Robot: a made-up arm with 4 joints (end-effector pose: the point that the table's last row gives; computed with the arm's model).
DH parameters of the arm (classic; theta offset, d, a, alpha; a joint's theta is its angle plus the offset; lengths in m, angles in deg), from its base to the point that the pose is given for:
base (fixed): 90 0.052 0.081 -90
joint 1: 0 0.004 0.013 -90
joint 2: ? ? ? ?
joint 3: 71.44 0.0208 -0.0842 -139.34
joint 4: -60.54 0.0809 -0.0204 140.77
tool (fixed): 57.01 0.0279 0 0
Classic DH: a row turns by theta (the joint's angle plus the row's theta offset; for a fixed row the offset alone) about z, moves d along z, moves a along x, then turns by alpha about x.
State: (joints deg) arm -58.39 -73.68 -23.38 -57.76
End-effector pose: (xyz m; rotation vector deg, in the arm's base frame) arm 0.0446 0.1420 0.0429 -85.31 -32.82 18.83
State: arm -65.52 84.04 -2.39 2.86
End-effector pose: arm -0.0223 0.1503 -0.0059 -33.86 117.24 -13.11
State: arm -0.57 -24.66 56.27 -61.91
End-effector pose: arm -0.0731 0.0963 -0.0296 -99.60 30.34 119.80
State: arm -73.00 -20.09 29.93 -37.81
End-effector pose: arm -0.0310 0.1815 0.0396 -46.21 -9.86 57.20
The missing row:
joint 2: -53.94 -0.0085 0.0287 -109.47
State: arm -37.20 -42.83 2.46 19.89
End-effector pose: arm 0.0339 0.1569 -0.0035 -57.28 -16.60 -12.62
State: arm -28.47 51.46 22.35 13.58
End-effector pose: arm 0.0092 0.1436 -0.0357 -54.14 73.70 -31.09
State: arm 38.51 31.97 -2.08 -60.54
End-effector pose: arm -0.0092 0.0245 -0.0021 -119.72 101.82 -14.10
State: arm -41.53 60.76 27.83 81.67
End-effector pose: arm 0.0212 0.1414 -0.0189 -39.44 69.82 -96.60
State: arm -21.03 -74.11 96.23 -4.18
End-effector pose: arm -0.0979 0.0290 -0.0235 -79.49 -24.99 127.93
